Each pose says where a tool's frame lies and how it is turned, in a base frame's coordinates. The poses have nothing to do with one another.
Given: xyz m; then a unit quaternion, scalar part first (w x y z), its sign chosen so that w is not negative.
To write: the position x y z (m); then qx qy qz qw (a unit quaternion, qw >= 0). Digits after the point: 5 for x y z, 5 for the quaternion.
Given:
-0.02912, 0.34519, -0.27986, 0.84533, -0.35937, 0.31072, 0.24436
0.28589, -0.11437, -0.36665, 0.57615, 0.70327, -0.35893, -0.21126
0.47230, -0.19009, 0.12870, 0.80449, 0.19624, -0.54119, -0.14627
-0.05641, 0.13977, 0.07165, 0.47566, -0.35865, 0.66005, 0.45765
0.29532, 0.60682, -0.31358, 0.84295, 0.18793, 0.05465, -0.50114
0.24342, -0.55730, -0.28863, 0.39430, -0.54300, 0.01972, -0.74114
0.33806, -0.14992, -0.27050, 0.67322, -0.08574, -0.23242, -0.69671
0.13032, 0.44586, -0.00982, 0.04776, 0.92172, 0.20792, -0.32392
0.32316, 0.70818, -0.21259, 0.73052, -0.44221, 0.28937, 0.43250
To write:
-0.02912, 0.34519, -0.27986, -0.35937, 0.31072, 0.24436, 0.84533
0.28589, -0.11437, -0.36665, 0.70327, -0.35893, -0.21126, 0.57615
0.47230, -0.19009, 0.12870, 0.19624, -0.54119, -0.14627, 0.80449
-0.05641, 0.13977, 0.07165, -0.35865, 0.66005, 0.45765, 0.47566
0.29532, 0.60682, -0.31358, 0.18793, 0.05465, -0.50114, 0.84295
0.24342, -0.55730, -0.28863, -0.54300, 0.01972, -0.74114, 0.39430
0.33806, -0.14992, -0.27050, -0.08574, -0.23242, -0.69671, 0.67322
0.13032, 0.44586, -0.00982, 0.92172, 0.20792, -0.32392, 0.04776
0.32316, 0.70818, -0.21259, -0.44221, 0.28937, 0.43250, 0.73052

